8 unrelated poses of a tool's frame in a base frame.
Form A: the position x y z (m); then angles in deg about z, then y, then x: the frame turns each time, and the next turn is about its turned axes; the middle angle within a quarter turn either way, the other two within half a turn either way.
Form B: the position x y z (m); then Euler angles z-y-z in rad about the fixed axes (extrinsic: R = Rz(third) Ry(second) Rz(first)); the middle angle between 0 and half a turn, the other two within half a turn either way. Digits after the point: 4 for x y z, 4 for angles.
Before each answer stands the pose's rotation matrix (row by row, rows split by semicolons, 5 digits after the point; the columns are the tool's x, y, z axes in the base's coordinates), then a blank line. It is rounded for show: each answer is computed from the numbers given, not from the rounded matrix.
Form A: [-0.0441, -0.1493, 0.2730, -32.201, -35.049, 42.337]
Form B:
0.69274 0.06663 -0.71810; -0.43626 0.83160 -0.34368; 0.57428 0.55136 0.60515

[-0.0441, -0.1493, 0.2730, 2.3766, 0.9208, -2.6952]
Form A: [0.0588, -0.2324, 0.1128, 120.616, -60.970, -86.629]
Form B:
-0.24714 -0.49513 -0.83293; 0.41762 0.72123 -0.55265; 0.87437 -0.48443 0.02853

[0.0588, -0.2324, 0.1128, -2.6357, 1.5423, -2.5558]
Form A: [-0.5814, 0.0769, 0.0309, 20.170, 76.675, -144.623]
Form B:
0.21634 -0.24768 -0.94438; 0.07947 -0.95961 0.26988; -0.97308 -0.13343 -0.18792

[-0.5814, 0.0769, 0.0309, -0.1363, 1.7598, 2.8632]
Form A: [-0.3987, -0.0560, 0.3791, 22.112, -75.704, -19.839]
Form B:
0.22877 -0.04940 -0.97223; 0.09295 0.99526 -0.02870; 0.96903 -0.08380 0.23228

[-0.3987, -0.0560, 0.3791, -3.0553, 1.3364, -3.1121]
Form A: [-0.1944, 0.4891, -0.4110, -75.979, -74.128, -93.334]
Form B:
0.06626 0.17622 0.98212; -0.26534 -0.94573 0.18759; 0.96188 -0.27303 -0.01591

[-0.1944, 0.4891, -0.4110, -2.8650, 1.5867, 0.1887]
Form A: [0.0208, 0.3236, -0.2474, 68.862, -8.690, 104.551]
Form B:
0.35648 0.18160 0.91649; 0.92201 -0.22700 -0.31364; 0.15109 0.95681 -0.24836

[0.0208, 0.3236, -0.2474, 1.7274, 1.8218, -0.3297]
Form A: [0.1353, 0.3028, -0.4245, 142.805, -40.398, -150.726]
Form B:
-0.60665 0.27488 -0.74594; 0.46039 0.88643 -0.04776; 0.64809 -0.37239 -0.66430

[0.1353, 0.3028, -0.4245, -2.6201, 2.2974, -3.0777]
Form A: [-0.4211, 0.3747, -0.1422, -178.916, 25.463, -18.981]
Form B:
-0.90270 0.15770 -0.40033; -0.01708 -0.94281 -0.33289; -0.42993 -0.29366 0.85377

[-0.4211, 0.3747, -0.1422, -0.5993, 0.5476, -2.4479]
